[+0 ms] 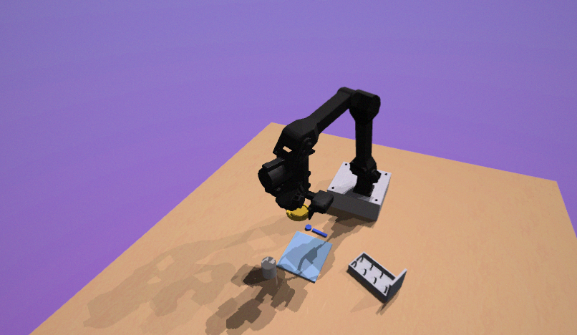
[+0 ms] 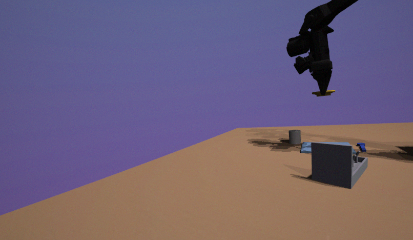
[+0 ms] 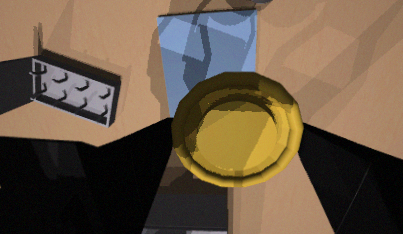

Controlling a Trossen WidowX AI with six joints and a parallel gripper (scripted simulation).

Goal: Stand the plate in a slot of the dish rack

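My gripper tip is 240 mm to the right of the grey dish rack, 150 mm above it and 20 mm past it. Round my gripper tip: light blue mat: 170 mm below, 20 mm to the left; white cylinder: 150 mm below, 100 mm ahead, 50 mm to the right; yellow plate: 10 mm above.
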